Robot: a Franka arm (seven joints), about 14 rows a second.
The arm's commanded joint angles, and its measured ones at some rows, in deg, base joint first. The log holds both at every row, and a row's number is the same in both.
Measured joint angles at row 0:
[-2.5, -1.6, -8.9, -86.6, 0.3, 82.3, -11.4]
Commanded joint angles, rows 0 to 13:
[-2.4, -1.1, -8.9, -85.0, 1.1, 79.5, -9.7]
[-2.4, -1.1, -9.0, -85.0, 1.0, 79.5, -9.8]
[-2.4, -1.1, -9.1, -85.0, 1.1, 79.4, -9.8]
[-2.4, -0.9, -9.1, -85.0, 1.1, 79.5, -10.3]
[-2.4, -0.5, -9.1, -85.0, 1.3, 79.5, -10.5]
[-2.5, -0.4, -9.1, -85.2, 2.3, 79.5, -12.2]
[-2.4, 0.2, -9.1, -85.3, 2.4, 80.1, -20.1]
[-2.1, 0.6, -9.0, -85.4, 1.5, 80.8, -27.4]
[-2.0, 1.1, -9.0, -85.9, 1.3, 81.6, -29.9]
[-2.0, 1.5, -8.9, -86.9, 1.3, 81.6, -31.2]
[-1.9, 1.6, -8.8, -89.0, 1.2, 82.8, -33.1]
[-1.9, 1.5, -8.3, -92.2, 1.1, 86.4, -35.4]
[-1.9, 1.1, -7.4, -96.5, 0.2, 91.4, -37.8]
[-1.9, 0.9, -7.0, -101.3, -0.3, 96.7, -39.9]
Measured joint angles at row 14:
[-2.1, 2.1, -7.9, -93.1, 0.9, 89.2, -35.7]
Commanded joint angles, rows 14 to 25:
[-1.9, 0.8, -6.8, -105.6, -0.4, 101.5, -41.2]
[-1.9, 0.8, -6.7, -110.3, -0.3, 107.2, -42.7]
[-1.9, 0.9, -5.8, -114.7, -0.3, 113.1, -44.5]
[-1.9, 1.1, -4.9, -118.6, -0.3, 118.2, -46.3]
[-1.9, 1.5, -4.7, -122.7, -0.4, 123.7, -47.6]
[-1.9, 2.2, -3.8, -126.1, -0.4, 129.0, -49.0]
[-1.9, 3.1, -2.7, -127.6, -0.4, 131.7, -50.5]
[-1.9, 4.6, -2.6, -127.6, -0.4, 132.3, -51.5]
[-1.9, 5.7, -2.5, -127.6, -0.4, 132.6, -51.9]
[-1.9, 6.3, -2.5, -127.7, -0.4, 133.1, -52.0]
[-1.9, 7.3, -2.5, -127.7, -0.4, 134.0, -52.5]
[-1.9, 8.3, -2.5, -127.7, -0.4, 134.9, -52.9]
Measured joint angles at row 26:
[-1.9, 7.2, -2.4, -127.2, -0.2, 132.7, -50.9]
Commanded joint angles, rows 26 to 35:
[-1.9, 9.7, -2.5, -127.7, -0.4, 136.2, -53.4]
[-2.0, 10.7, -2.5, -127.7, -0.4, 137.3, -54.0]
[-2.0, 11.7, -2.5, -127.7, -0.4, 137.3, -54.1]
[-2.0, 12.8, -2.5, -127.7, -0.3, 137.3, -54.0]
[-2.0, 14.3, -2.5, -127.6, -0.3, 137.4, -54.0]
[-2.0, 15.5, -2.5, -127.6, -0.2, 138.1, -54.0]
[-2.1, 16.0, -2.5, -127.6, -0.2, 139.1, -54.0]
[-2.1, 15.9, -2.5, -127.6, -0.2, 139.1, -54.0]
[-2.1, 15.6, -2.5, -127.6, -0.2, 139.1, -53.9]
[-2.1, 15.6, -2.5, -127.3, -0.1, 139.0, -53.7]
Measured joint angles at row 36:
[-1.9, 16.4, -2.5, -127.3, -0.2, 138.2, -52.6]
